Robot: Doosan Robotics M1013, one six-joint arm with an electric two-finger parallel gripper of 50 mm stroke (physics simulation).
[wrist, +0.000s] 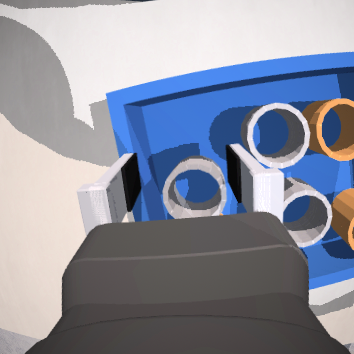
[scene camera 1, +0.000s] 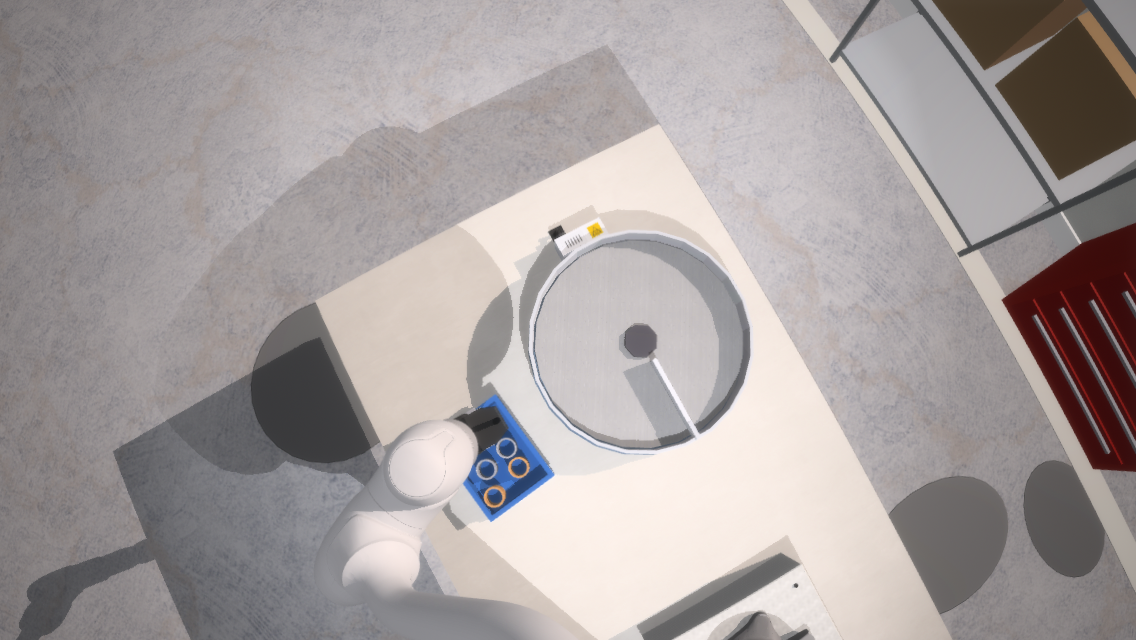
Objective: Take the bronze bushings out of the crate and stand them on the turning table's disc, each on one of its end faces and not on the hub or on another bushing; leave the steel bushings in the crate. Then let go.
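Places are measured from the arm's base along level axes (x left, y back, z up), in millimetres.
Pixels of known places: gripper, fingertip midpoint: [wrist: 182, 166].
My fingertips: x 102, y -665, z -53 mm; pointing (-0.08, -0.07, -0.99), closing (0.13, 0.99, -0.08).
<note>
For each thing: its top centre in the pictures, then the offset to it from my fingertips. "*": a spot on its surface instead.
- blue crate at its top centre: [wrist: 289, 188] [scene camera 1: 493, 458] dx +24, dy +59, dz +2 mm
- steel bushing at its top centre: [wrist: 194, 195] dx +19, dy +2, dz -5 mm
- disc at its top centre: [scene camera 1: 641, 340] dx -330, dy +56, dz +13 mm
- raised rim at a spot on its surface: [scene camera 1: 531, 341] * dx -165, dy -67, dz +40 mm
- thin white bar at a spot on its surface: [scene camera 1: 674, 395] * dx -310, dy +173, dz +41 mm
- small control box at a spot on its surface: [scene camera 1: 577, 240] * dx -357, dy -174, dz +10 mm
The blue crate [scene camera 1: 522, 497] [wrist: 200, 72] stands beside the turning table. My gripper [scene camera 1: 484, 426] [wrist: 182, 166] is open over the crate's end. In the wrist view, a steel bushing [wrist: 195, 165] stands between the fingers, unheld; an orange sliver shows below it, the rest hidden by the gripper body. Beyond the right finger are two steel bushings [scene camera 1: 497, 449] [wrist: 300, 135], the lower one [scene camera 1: 476, 470] [wrist: 322, 215] partly covered by that finger. Two bronze bushings, one [scene camera 1: 510, 470] [wrist: 312, 122] on the disc side, another [scene camera 1: 493, 507] [wrist: 342, 215] opposite, are farther right. The disc [scene camera 1: 580, 318] bears no bushing; its hub [scene camera 1: 639, 340] is dark.
A raised rim [scene camera 1: 531, 341] surrounds the disc, and a thin white bar [scene camera 1: 674, 395] runs from near the hub to the rim. A small control box [scene camera 1: 577, 240] sits at the rim's upper left. A grey plated fixture [scene camera 1: 806, 608] is at the bottom right.
</note>
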